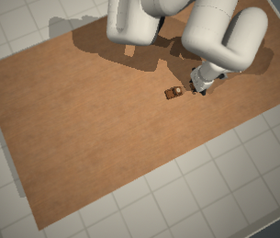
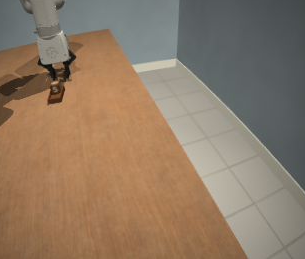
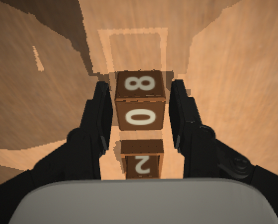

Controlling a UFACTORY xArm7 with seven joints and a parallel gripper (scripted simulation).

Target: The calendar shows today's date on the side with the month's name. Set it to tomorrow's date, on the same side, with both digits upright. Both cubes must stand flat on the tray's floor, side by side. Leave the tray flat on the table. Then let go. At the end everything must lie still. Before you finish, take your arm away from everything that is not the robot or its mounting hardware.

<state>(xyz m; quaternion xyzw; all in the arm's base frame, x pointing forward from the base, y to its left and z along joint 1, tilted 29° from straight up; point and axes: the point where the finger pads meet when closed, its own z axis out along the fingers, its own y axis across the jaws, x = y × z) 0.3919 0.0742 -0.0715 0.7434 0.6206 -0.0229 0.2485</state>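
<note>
Right now the brown wooden cube is 90 mm to the right of my hand and 20 mm behind it. The rest, counted from my hand: brown wooden tray 110 mm to the right, 30 mm behind, 20 mm below.
</note>
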